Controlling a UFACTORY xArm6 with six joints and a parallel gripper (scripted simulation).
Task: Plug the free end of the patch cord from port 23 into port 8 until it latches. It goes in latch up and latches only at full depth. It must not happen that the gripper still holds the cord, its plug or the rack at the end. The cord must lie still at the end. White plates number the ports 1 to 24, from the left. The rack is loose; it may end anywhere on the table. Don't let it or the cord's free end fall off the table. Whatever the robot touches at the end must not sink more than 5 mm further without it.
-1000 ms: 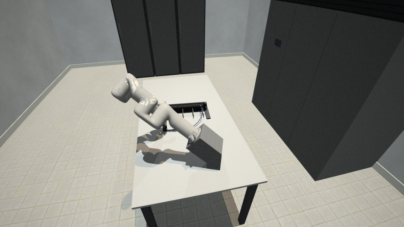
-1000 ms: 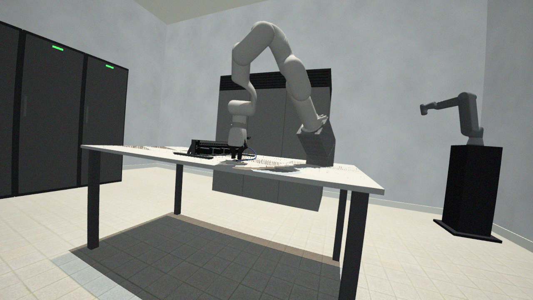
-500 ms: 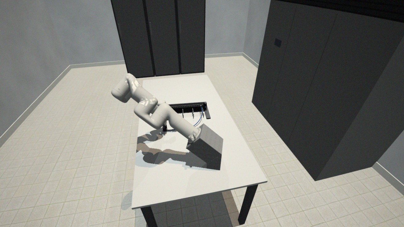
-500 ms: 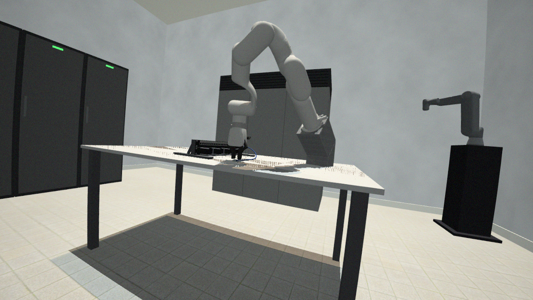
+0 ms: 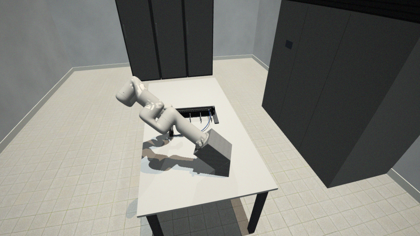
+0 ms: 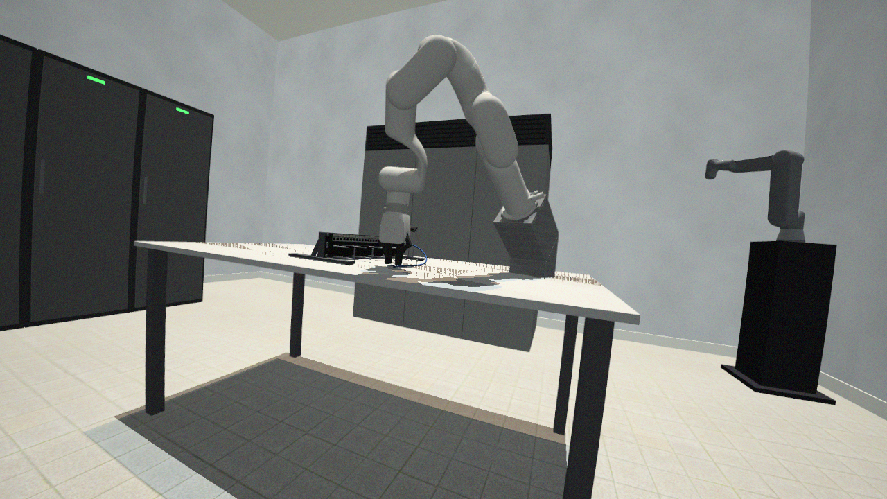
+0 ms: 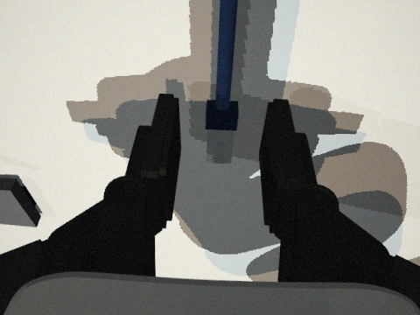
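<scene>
Now: the patch cord plug 20 mm to the left of my hand and 30 mm below it.
</scene>
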